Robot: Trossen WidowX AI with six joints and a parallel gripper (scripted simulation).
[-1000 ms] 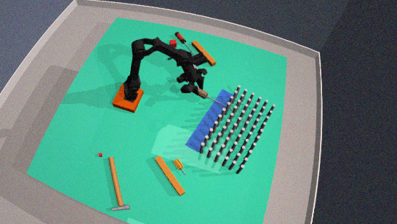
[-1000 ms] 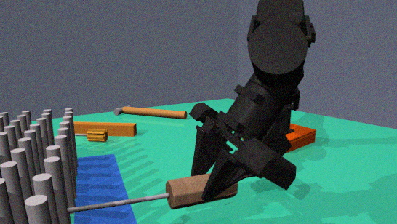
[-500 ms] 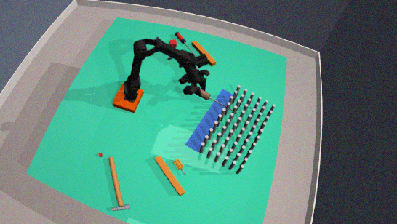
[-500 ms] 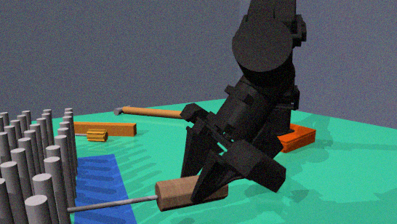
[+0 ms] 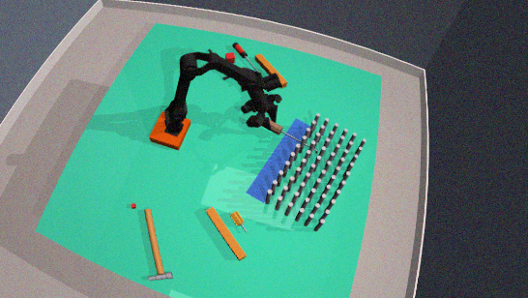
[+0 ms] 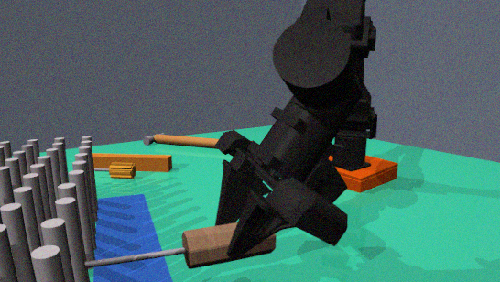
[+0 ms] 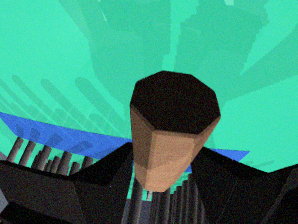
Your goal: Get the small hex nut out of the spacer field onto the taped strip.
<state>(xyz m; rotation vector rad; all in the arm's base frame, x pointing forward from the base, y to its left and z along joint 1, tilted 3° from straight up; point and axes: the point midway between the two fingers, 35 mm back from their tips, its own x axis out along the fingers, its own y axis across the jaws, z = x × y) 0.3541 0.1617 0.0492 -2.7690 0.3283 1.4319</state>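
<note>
The blue taped strip lies 100 mm to the right of my gripper tip, 80 mm ahead of it and 40 mm below it. From my gripper tip the other things lie so: yellow-handled tool 410 mm to the right, 20 mm below, 20 mm ahead; then hook tool 100 mm ahead, 20 mm to the right; then hex nut 260 mm ahead, 50 mm to the right, 30 mm below.
</note>
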